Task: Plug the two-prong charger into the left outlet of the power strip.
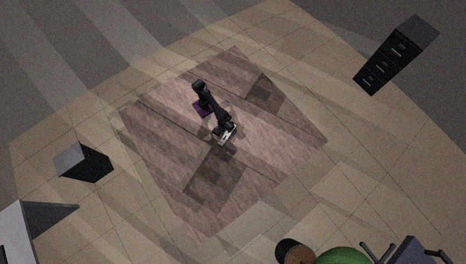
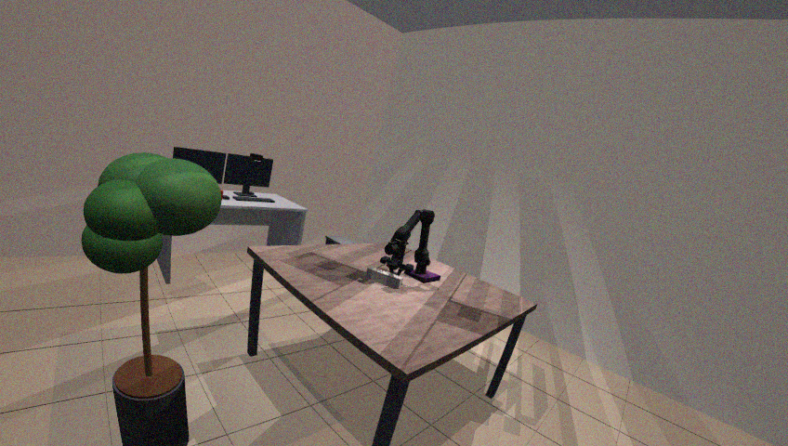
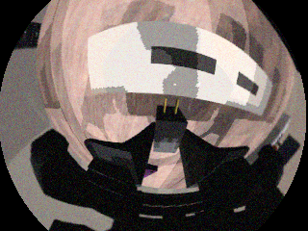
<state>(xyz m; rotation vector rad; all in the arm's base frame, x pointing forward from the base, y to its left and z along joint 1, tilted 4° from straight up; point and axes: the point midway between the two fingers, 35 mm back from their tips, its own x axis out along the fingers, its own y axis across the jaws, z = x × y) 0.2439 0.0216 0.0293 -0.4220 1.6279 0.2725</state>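
Now: gripper tip 2 cm short of the dark two-prong charger, 1 cm to the right of it and 1 cm below it.
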